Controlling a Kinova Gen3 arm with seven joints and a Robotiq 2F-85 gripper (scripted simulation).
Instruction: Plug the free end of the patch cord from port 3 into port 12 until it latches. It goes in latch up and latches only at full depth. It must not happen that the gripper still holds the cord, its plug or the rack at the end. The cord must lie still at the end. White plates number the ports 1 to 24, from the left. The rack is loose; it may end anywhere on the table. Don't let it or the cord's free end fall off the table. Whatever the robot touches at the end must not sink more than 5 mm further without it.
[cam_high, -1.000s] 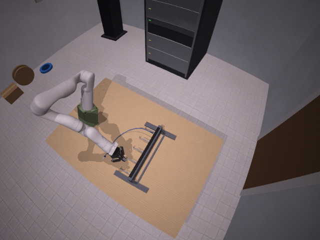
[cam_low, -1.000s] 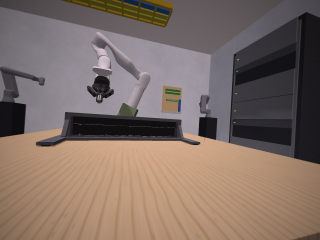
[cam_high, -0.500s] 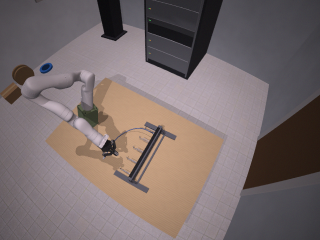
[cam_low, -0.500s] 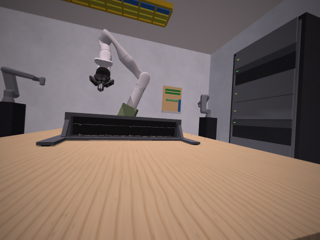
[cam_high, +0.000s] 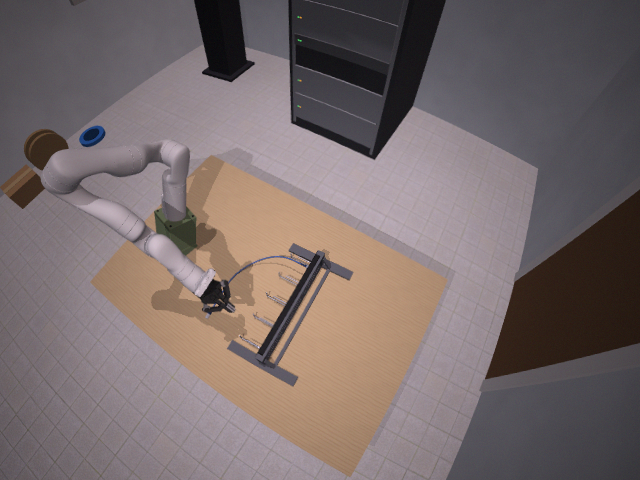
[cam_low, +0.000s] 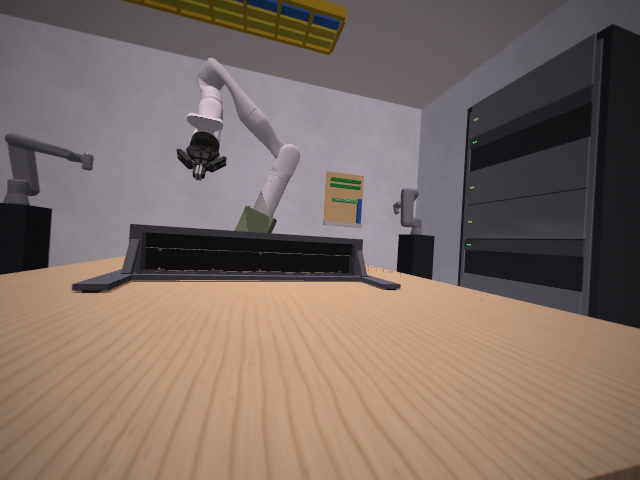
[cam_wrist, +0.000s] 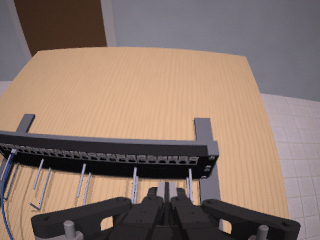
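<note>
The plug is 24 cm below my hand, 15 cm behind it and 4 cm to the right of it.
</note>
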